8 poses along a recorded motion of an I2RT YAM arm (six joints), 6.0 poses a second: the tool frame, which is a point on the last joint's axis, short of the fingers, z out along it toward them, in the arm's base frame.
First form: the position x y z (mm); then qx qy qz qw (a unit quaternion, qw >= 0).
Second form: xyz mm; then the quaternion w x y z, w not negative. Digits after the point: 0 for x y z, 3 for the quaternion.
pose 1, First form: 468 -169 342 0.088 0.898 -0.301 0.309
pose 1, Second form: 468 -169 342 0.309 0.088 0.898 -0.301
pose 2, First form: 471 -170 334 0.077 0.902 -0.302 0.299
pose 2, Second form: 471 -170 334 0.299 0.077 0.902 -0.302
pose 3, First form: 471 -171 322 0.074 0.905 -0.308 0.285
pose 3, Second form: 471 -171 322 0.285 0.074 0.905 -0.308
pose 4, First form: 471 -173 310 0.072 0.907 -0.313 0.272
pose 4, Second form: 471 -173 310 0.272 0.072 0.907 -0.313
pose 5, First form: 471 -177 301 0.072 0.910 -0.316 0.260
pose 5, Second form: 471 -177 301 0.260 0.072 0.910 -0.316
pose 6, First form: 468 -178 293 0.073 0.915 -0.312 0.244
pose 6, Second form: 468 -178 293 0.244 0.073 0.915 -0.312
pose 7, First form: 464 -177 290 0.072 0.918 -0.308 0.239
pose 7, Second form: 464 -177 290 0.239 0.072 0.918 -0.308
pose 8, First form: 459 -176 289 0.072 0.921 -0.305 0.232
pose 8, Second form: 459 -176 289 0.232 0.072 0.921 -0.305
